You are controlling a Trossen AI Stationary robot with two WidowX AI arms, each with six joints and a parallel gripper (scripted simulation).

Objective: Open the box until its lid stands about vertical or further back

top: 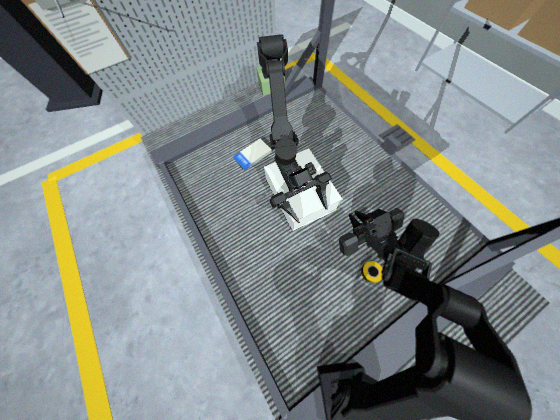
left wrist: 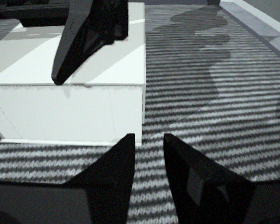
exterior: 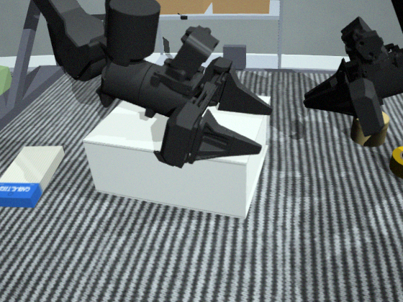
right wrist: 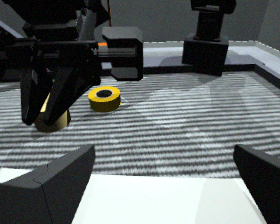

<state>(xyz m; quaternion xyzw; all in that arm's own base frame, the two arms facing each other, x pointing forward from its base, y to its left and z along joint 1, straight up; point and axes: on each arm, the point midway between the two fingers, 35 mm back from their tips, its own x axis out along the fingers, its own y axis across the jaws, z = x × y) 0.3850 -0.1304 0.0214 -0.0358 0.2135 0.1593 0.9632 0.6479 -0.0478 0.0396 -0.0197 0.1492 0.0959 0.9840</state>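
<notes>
The tan cylinder lies 8 cm behind my left hand, 6 cm to the left of it and 7 cm below it. The rest, counted from my left hand: yellow tape roll (2 cm behind, 13 cm to the left, 9 cm below).
</notes>
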